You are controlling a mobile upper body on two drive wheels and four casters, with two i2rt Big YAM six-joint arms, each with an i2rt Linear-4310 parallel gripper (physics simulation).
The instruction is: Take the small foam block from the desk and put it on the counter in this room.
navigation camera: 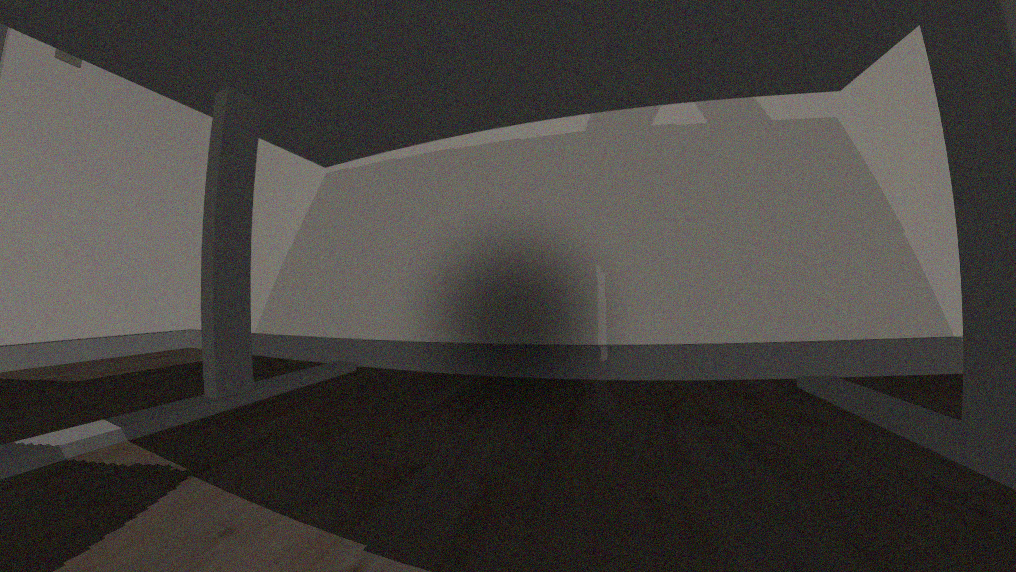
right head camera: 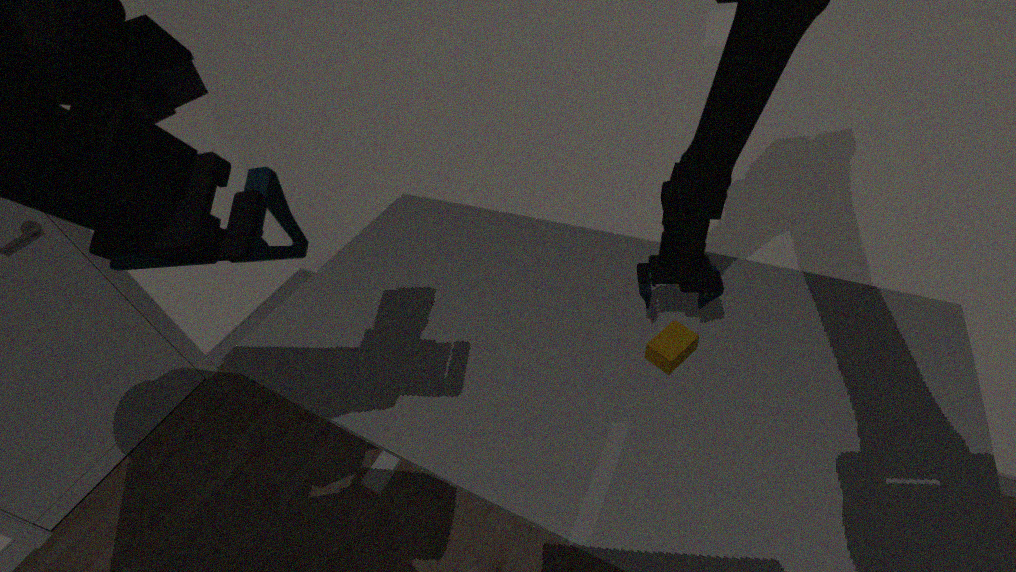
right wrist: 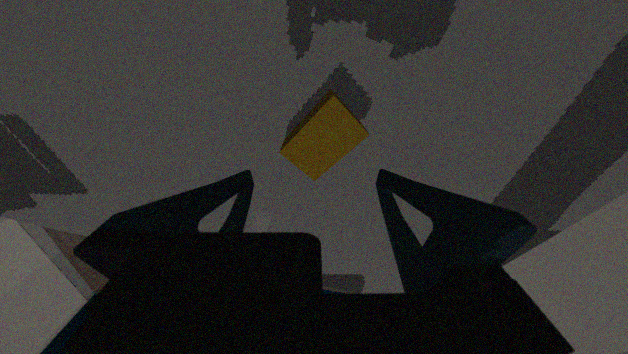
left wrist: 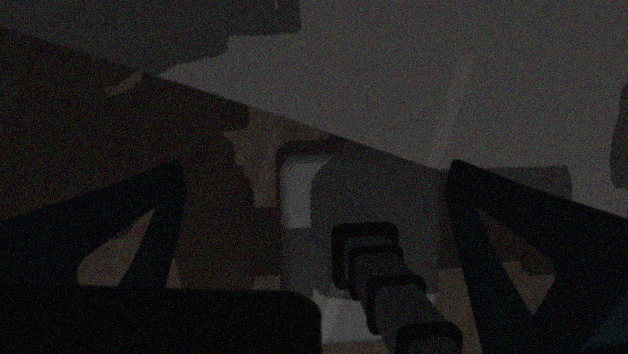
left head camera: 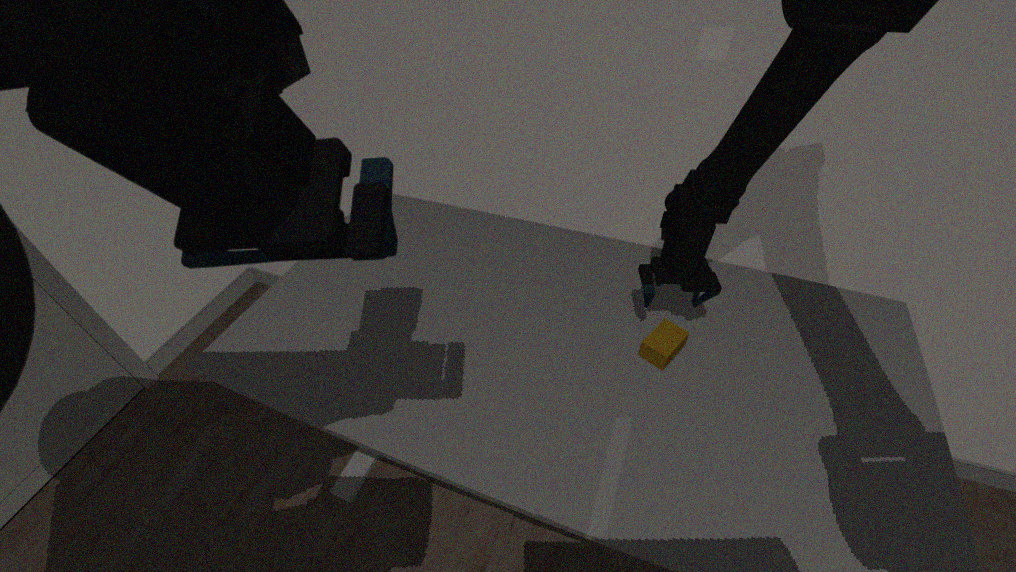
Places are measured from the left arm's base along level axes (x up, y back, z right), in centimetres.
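Where they show: left gripper, between the fingertips: [right head camera: 259, 253] [left wrist: 315, 175] [left head camera: 336, 250]; right gripper, between the fingertips: [right head camera: 673, 306] [right wrist: 314, 176] [left head camera: 669, 305].
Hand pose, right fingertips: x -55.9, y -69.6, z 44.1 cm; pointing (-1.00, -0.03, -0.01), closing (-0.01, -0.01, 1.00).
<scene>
After its pixels a point has its place.
The small yellow foam block [left head camera: 663, 343] @(x -64.5, y -66.8, z 44.0 cm) [right head camera: 671, 346] @(x -64.5, y -66.8, z 44.4 cm) [right wrist: 325, 137] @(x -64.5, y -69.3, z 45.2 cm) lies on the grey desk [left head camera: 540, 397] @(x -69.0, y -56.9, z 18.6 cm) [right head camera: 540, 397] @(x -69.0, y -57.1, z 19.0 cm) [right wrist: 175, 100] @(x -69.0, y -72.4, z 25.9 cm). My right gripper [left head camera: 671, 298] @(x -55.9, y -69.6, z 44.1 cm) [right head camera: 674, 297] @(x -55.9, y -69.6, z 44.1 cm) [right wrist: 314, 176] @(x -55.9, y -69.6, z 44.1 cm) is open and empty. It is above the desk, behind the block in the head views; in the right wrist view the block shows just beyond and between the fingertips. My left gripper [left wrist: 315, 175] @(x -13.1, y -35.4, z 1.5 cm) is open and empty, high near the desk's front left edge; its fingers also show in the head views. I cannot tell whether a surface at the far left is the counter.
A light panelled surface [left head camera: 78, 362] @(x -111.3, y -92.8, z -148.9 cm) [right head camera: 92, 355] @(x -96.5, y -80.7, z -153.1 cm) stands at the left, close to the desk's left corner. A pale wall [left head camera: 497, 106] @(x -37.3, y -122.4, z 8.5 cm) [navigation camera: 604, 213] @(x -97.8, y -106.8, z 53.9 cm) rises behind the desk. In the navigation view, a grey desk leg [navigation camera: 231, 248] @(x -107.2, y -92.8, z -32.4 cm) stands at the left. Arm shadows fall across the desk.
</scene>
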